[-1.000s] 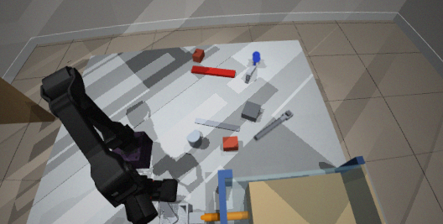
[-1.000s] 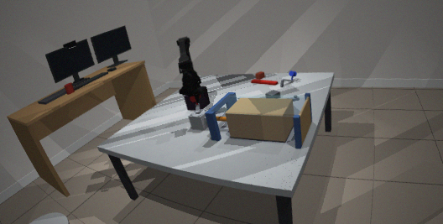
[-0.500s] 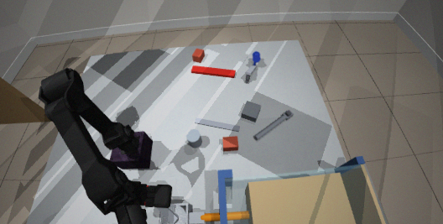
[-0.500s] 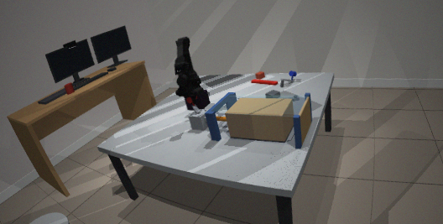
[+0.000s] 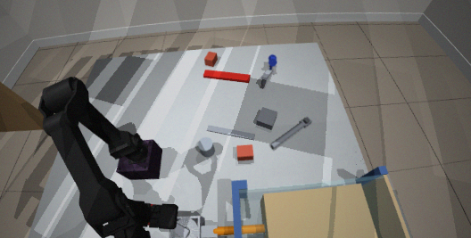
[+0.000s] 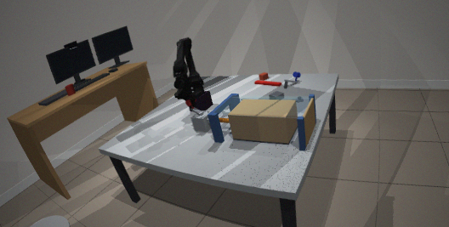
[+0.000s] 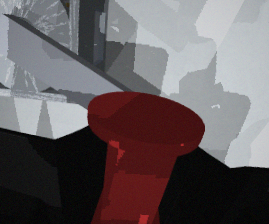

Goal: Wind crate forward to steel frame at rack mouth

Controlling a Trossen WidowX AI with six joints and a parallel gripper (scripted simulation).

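Right now the red-knobbed handle is 30 mm ahead of my gripper tip, 20 mm to the right of it and 10 mm below it. Also, from my gripper tip: grey winch: 70 mm ahead, 60 mm to the right, 80 mm below; then red knob: 20 mm above; then blue steel frame: 250 mm ahead, 60 mm to the right, 10 mm below.
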